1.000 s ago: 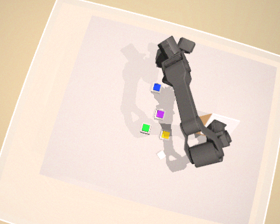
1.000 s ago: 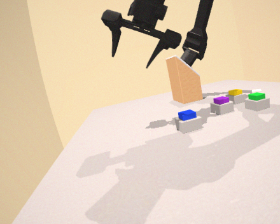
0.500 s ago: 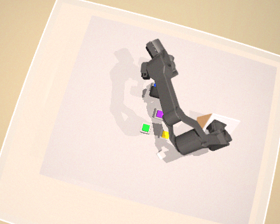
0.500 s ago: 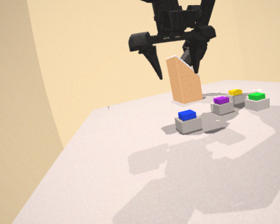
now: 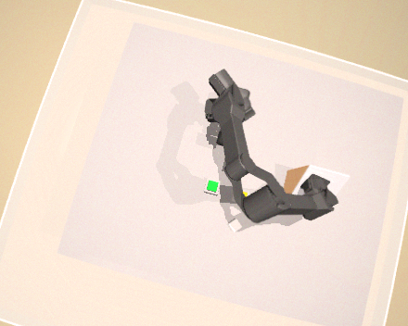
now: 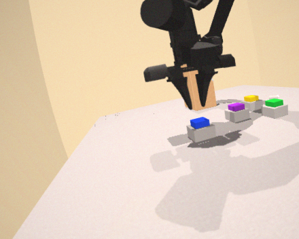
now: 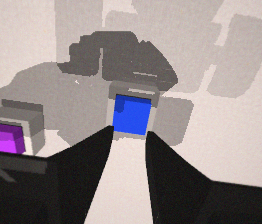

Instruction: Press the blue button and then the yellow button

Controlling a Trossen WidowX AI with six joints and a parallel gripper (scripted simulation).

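Now: the blue button 3 cm below my gripper tip. The rest, counted from my gripper tip: green button (2 cm behind, 21 cm to the left, 3 cm below); yellow button (12 cm behind, 21 cm to the left, 3 cm below); purple button (6 cm behind, 12 cm to the left, 3 cm below).
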